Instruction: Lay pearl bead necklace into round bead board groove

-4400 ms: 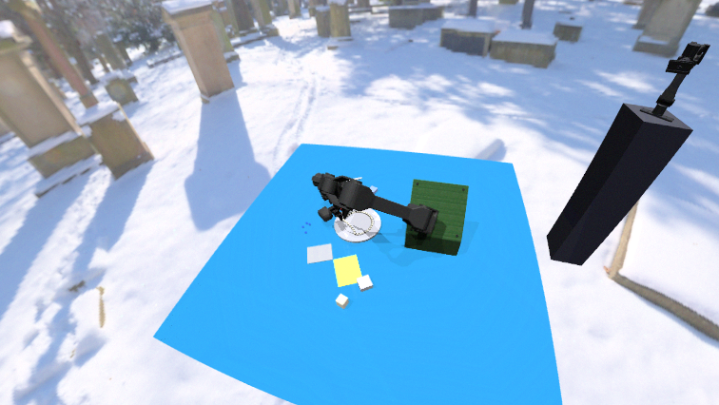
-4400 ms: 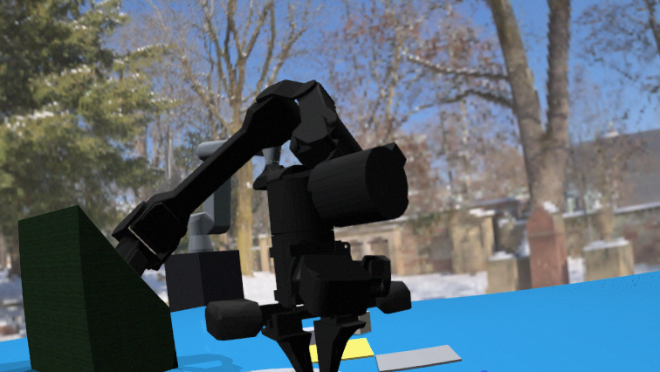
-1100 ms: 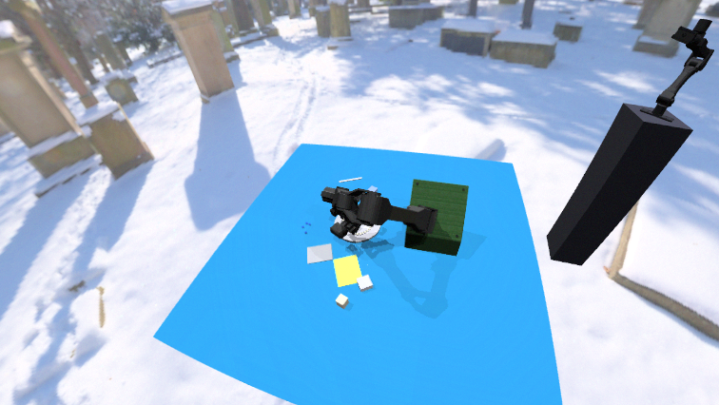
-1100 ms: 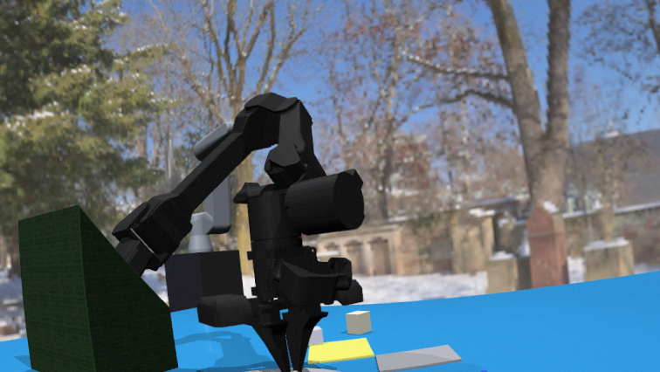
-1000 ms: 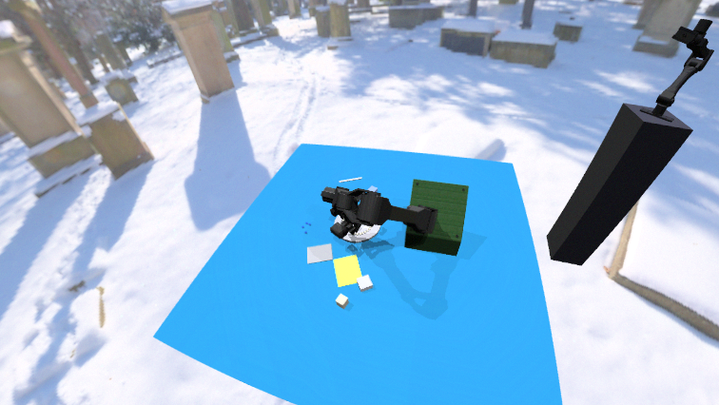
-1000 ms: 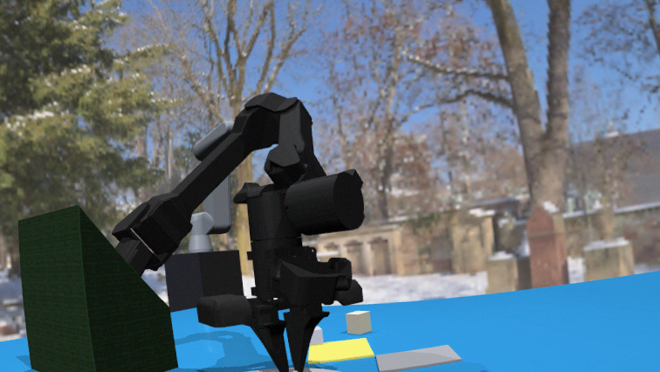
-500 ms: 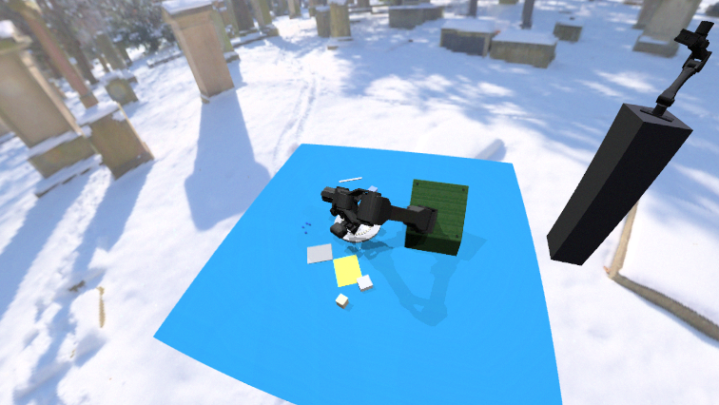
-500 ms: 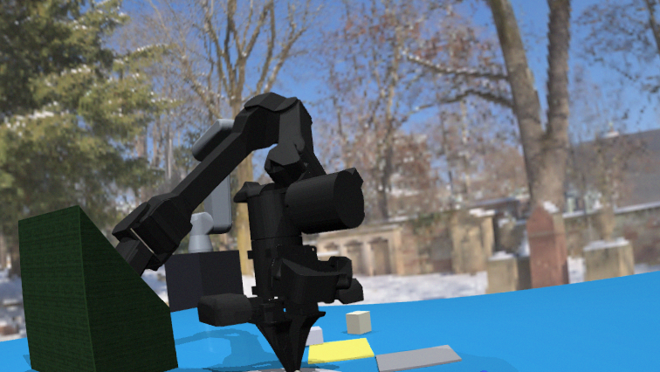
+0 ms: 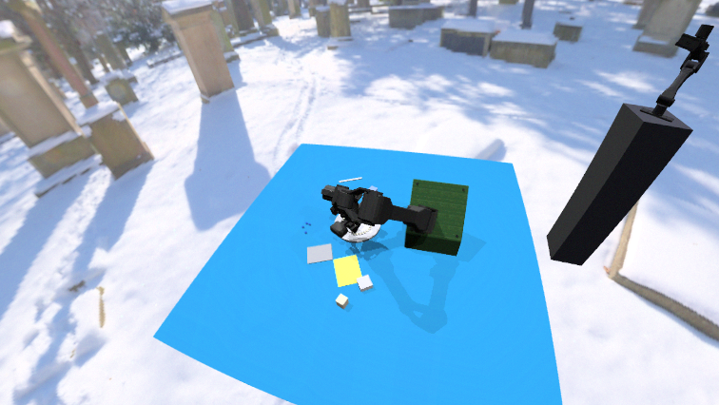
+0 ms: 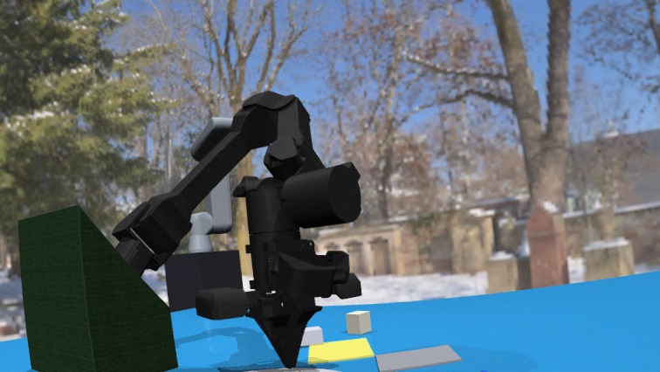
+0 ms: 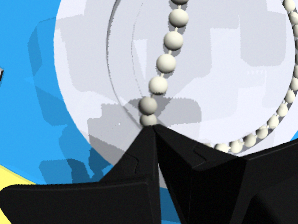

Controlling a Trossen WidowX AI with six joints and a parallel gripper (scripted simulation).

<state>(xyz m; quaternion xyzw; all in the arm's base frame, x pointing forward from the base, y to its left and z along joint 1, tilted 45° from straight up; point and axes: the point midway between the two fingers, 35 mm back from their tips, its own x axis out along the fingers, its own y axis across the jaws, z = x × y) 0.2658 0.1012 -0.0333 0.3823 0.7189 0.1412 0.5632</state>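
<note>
Right now my gripper tip is 6 cm to the left of the round white bead board, 1 cm short of it and 1 cm above it. From my gripper tip the other things lie so: yellow tile: 16 cm to the left, 3 cm behind, 2 cm below; then red object: 17 cm to the right, 12 cm ahead, 2 cm below; then grey tile: 13 cm to the left, 10 cm ahead, 2 cm below.
</note>
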